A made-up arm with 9 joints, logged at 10 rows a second.
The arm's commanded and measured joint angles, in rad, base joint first. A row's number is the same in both.
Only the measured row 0 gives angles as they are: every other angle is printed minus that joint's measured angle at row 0.
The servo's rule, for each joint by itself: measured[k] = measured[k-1] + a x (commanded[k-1-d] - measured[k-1]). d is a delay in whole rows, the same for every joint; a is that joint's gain. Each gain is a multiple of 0.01, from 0.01 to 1. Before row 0 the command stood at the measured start. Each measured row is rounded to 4 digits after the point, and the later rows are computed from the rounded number. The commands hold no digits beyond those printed.
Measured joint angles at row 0:
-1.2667, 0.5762, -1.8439, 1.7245, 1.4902, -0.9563, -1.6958, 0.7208, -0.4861
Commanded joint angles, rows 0 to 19:
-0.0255, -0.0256, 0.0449, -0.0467, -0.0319, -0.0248, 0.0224, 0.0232, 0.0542
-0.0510, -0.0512, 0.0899, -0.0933, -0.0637, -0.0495, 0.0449, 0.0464, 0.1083
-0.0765, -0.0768, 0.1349, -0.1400, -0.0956, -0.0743, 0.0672, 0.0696, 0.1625
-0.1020, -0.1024, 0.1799, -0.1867, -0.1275, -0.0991, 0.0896, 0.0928, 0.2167
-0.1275, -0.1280, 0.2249, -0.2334, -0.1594, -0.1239, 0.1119, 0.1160, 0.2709
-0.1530, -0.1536, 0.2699, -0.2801, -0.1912, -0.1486, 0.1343, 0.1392, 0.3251
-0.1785, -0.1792, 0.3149, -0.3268, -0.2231, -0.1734, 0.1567, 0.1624, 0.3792
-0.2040, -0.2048, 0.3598, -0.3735, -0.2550, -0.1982, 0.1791, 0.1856, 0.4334
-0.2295, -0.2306, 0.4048, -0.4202, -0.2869, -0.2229, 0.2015, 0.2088, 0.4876
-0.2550, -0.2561, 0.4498, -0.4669, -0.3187, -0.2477, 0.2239, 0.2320, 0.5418
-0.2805, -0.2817, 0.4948, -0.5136, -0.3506, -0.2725, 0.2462, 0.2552, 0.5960
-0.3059, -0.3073, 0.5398, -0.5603, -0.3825, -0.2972, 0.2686, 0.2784, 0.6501
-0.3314, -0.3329, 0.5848, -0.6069, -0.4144, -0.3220, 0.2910, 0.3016, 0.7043
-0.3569, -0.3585, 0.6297, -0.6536, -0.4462, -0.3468, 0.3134, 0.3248, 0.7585
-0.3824, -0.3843, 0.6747, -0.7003, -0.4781, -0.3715, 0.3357, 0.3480, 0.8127
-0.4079, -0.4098, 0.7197, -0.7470, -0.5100, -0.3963, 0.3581, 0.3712, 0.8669
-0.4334, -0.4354, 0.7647, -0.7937, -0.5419, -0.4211, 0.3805, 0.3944, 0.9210
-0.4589, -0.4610, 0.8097, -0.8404, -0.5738, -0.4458, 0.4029, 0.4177, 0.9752
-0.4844, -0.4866, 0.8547, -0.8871, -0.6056, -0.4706, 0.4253, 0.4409, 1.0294
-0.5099, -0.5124, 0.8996, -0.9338, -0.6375, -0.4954, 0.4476, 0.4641, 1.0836
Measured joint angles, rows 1 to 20:
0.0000, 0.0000, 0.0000, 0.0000, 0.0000, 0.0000, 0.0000, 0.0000, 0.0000
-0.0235, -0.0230, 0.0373, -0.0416, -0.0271, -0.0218, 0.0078, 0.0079, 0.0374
-0.0488, -0.0484, 0.0810, -0.0876, -0.0582, -0.0462, 0.0208, 0.0210, 0.0863
-0.0743, -0.0740, 0.1257, -0.1342, -0.0900, -0.0709, 0.0370, 0.0375, 0.1389
-0.0998, -0.0996, 0.1707, -0.1809, -0.1219, -0.0957, 0.0554, 0.0563, 0.1926
-0.1253, -0.1252, 0.2157, -0.2276, -0.1538, -0.1205, 0.0752, 0.0766, 0.2466
-0.1508, -0.1508, 0.2607, -0.2743, -0.1856, -0.1452, 0.0959, 0.0979, 0.3008
-0.1763, -0.1764, 0.3057, -0.3210, -0.2175, -0.1700, 0.1172, 0.1198, 0.3549
-0.2018, -0.2020, 0.3506, -0.3677, -0.2494, -0.1948, 0.1389, 0.1422, 0.4091
-0.2273, -0.2277, 0.3956, -0.4144, -0.2813, -0.2195, 0.1608, 0.1648, 0.4633
-0.2528, -0.2533, 0.4406, -0.4611, -0.3131, -0.2443, 0.1829, 0.1876, 0.5175
-0.2783, -0.2789, 0.4856, -0.5078, -0.3450, -0.2691, 0.2051, 0.2106, 0.5717
-0.3037, -0.3045, 0.5306, -0.5545, -0.3769, -0.2938, 0.2273, 0.2337, 0.6258
-0.3292, -0.3301, 0.5756, -0.6011, -0.4088, -0.3186, 0.2496, 0.2568, 0.6800
-0.3547, -0.3557, 0.6205, -0.6478, -0.4406, -0.3434, 0.2719, 0.2799, 0.7342
-0.3802, -0.3814, 0.6655, -0.6945, -0.4725, -0.3681, 0.2942, 0.3031, 0.7884
-0.4057, -0.4070, 0.7105, -0.7412, -0.5044, -0.3929, 0.3166, 0.3263, 0.8426
-0.4312, -0.4326, 0.7555, -0.7879, -0.5363, -0.4177, 0.3390, 0.3495, 0.8967
-0.4567, -0.4582, 0.8005, -0.8346, -0.5682, -0.4424, 0.3614, 0.3727, 0.9509
-0.4822, -0.4838, 0.8455, -0.8813, -0.6000, -0.4672, 0.3838, 0.3959, 1.0051
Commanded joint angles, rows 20 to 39:
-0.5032, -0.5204, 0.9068, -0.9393, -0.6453, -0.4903, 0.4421, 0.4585, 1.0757
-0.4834, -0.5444, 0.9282, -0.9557, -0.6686, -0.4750, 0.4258, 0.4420, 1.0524
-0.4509, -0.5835, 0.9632, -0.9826, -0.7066, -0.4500, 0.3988, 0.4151, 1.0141
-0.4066, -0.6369, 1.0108, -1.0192, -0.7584, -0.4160, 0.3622, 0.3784, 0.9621
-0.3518, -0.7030, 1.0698, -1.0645, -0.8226, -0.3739, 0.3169, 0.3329, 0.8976
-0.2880, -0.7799, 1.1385, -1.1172, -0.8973, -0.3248, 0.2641, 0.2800, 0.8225
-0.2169, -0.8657, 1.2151, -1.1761, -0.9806, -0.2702, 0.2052, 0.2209, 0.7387
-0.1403, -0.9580, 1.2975, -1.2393, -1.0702, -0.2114, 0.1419, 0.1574, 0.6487
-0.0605, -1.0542, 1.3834, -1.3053, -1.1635, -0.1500, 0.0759, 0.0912, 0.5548
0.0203, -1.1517, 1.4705, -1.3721, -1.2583, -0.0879, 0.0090, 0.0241, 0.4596
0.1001, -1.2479, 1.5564, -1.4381, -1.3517, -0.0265, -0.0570, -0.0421, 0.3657
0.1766, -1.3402, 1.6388, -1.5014, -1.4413, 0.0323, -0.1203, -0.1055, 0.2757
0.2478, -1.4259, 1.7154, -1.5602, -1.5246, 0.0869, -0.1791, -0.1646, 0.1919
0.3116, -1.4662, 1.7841, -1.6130, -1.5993, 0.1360, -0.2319, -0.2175, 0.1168
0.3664, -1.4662, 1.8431, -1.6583, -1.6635, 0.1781, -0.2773, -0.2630, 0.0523
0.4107, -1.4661, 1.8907, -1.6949, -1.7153, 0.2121, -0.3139, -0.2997, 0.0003
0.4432, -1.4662, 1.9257, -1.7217, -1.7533, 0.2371, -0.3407, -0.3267, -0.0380
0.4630, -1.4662, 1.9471, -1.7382, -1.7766, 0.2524, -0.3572, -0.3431, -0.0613
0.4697, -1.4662, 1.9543, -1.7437, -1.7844, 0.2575, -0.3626, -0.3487, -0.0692
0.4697, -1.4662, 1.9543, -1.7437, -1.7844, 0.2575, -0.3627, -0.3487, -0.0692
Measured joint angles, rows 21 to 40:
-0.5077, -0.5095, 0.8904, -0.9280, -0.6319, -0.4920, 0.4061, 0.4191, 1.0593
-0.5036, -0.5193, 0.9040, -0.9381, -0.6433, -0.4905, 0.4187, 0.4325, 1.0706
-0.4850, -0.5419, 0.9241, -0.9538, -0.6648, -0.4769, 0.4212, 0.4357, 1.0580
-0.4536, -0.5793, 0.9566, -0.9794, -0.7003, -0.4532, 0.4134, 0.4287, 1.0277
-0.4104, -0.6311, 1.0016, -1.0148, -0.7497, -0.4205, 0.3955, 0.4116, 0.9824
-0.3565, -0.6958, 1.0582, -1.0590, -0.8117, -0.3795, 0.3680, 0.3848, 0.9239
-0.2935, -0.7715, 1.1248, -1.1108, -0.8845, -0.3314, 0.3316, 0.3492, 0.8539
-0.2230, -0.8563, 1.1997, -1.1689, -0.9662, -0.2775, 0.2874, 0.3056, 0.7744
-0.1469, -0.9478, 1.2809, -1.2316, -1.0546, -0.2193, 0.2365, 0.2552, 0.6877
-0.0674, -1.0436, 1.3660, -1.2972, -1.1472, -0.1583, 0.1803, 0.1994, 0.5960
0.0133, -1.1409, 1.4527, -1.3639, -1.2416, -0.0963, 0.1203, 0.1398, 0.5019
0.0932, -1.2372, 1.5388, -1.4299, -1.3352, -0.0349, 0.0582, 0.0780, 0.4079
0.1699, -1.3299, 1.6218, -1.4935, -1.4254, 0.0242, -0.0043, 0.0156, 0.3167
0.2416, -1.4163, 1.6995, -1.5529, -1.5097, 0.0794, -0.0655, -0.0457, 0.2306
0.3060, -1.4612, 1.7697, -1.6064, -1.5859, 0.1292, -0.1237, -0.1041, 0.1521
0.3616, -1.4657, 1.8306, -1.6526, -1.6519, 0.1722, -0.1775, -0.1581, 0.0832
0.4068, -1.4661, 1.8805, -1.6902, -1.7058, 0.2073, -0.2252, -0.2062, 0.0260
0.4403, -1.4662, 1.9180, -1.7182, -1.7462, 0.2335, -0.2656, -0.2472, -0.0182
0.4612, -1.4662, 1.9422, -1.7360, -1.7720, 0.2501, -0.2977, -0.2798, -0.0479
0.4690, -1.4662, 1.9522, -1.7429, -1.7825, 0.2566, -0.3204, -0.3032, -0.0626

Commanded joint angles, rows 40 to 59:
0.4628, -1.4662, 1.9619, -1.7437, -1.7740, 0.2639, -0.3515, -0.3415, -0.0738
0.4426, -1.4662, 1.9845, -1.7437, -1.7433, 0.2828, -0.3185, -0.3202, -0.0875
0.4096, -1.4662, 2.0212, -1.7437, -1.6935, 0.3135, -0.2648, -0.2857, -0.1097
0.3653, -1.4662, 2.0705, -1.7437, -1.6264, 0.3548, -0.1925, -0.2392, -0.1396
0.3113, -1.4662, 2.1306, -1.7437, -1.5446, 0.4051, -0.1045, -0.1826, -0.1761
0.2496, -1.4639, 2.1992, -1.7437, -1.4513, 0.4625, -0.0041, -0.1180, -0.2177
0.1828, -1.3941, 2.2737, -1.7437, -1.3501, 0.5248, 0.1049, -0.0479, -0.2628
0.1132, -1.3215, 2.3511, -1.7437, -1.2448, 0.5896, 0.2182, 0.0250, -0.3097
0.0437, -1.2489, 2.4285, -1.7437, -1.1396, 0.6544, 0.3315, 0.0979, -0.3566
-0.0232, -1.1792, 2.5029, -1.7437, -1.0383, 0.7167, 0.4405, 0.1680, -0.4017
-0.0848, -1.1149, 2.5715, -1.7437, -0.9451, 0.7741, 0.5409, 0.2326, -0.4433
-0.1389, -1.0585, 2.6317, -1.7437, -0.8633, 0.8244, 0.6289, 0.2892, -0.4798
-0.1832, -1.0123, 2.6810, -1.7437, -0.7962, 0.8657, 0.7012, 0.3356, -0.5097
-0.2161, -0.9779, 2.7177, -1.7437, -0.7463, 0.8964, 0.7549, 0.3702, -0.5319
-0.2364, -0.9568, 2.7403, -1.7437, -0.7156, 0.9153, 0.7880, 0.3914, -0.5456
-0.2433, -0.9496, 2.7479, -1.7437, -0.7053, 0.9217, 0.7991, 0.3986, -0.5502
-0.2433, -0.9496, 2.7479, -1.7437, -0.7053, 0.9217, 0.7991, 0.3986, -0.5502
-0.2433, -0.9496, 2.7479, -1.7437, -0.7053, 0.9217, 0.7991, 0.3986, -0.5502
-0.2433, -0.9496, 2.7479, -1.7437, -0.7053, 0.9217, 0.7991, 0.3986, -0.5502
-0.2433, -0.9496, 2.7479, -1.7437, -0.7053, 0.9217, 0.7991, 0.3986, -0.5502
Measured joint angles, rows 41 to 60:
0.4696, -1.4662, 1.9539, -1.7436, -1.7841, 0.2574, -0.3352, -0.3187, -0.0672
0.4633, -1.4662, 1.9605, -1.7437, -1.7755, 0.2631, -0.3409, -0.3265, -0.0718
0.4443, -1.4662, 1.9804, -1.7437, -1.7481, 0.2804, -0.3331, -0.3244, -0.0826
0.4124, -1.4662, 2.0143, -1.7437, -1.7017, 0.3095, -0.3092, -0.3112, -0.1013
0.3691, -1.4662, 2.0609, -1.7437, -1.6377, 0.3494, -0.2684, -0.2867, -0.1277
0.3159, -1.4662, 2.1188, -1.7437, -1.5586, 0.3984, -0.2110, -0.2513, -0.1611
0.2549, -1.4641, 2.1855, -1.7437, -1.4674, 0.4548, -0.1386, -0.2060, -0.2002
0.1886, -1.4011, 2.2587, -1.7437, -1.3677, 0.5164, -0.0534, -0.1522, -0.2434
0.1192, -1.3295, 2.3354, -1.7437, -1.2632, 0.5808, 0.0417, -0.0920, -0.2891
0.0497, -1.2570, 2.4127, -1.7437, -1.1581, 0.6456, 0.1431, -0.0274, -0.3357
-0.0174, -1.1870, 2.4876, -1.7437, -1.0563, 0.7082, 0.2472, 0.0390, -0.3812
-0.0794, -1.1221, 2.5572, -1.7437, -0.9618, 0.7662, 0.3500, 0.1048, -0.4240
-0.1341, -1.0649, 2.6190, -1.7437, -0.8781, 0.8174, 0.4476, 0.1675, -0.4625
-0.1793, -1.0176, 2.6705, -1.7437, -0.8085, 0.8599, 0.5364, 0.2247, -0.4951
-0.2132, -0.9819, 2.7097, -1.7437, -0.7556, 0.8920, 0.6129, 0.2742, -0.5205
-0.2345, -0.9593, 2.7351, -1.7437, -0.7216, 0.9125, 0.6742, 0.3140, -0.5378
-0.2426, -0.9506, 2.7457, -1.7437, -0.7077, 0.9206, 0.7179, 0.3428, -0.5464
-0.2432, -0.9497, 2.7475, -1.7437, -0.7057, 0.9216, 0.7463, 0.3618, -0.5490
-0.2433, -0.9496, 2.7478, -1.7437, -0.7054, 0.9217, 0.7648, 0.3743, -0.5498
-0.2433, -0.9496, 2.7479, -1.7437, -0.7053, 0.9217, 0.7768, 0.3826, -0.5501

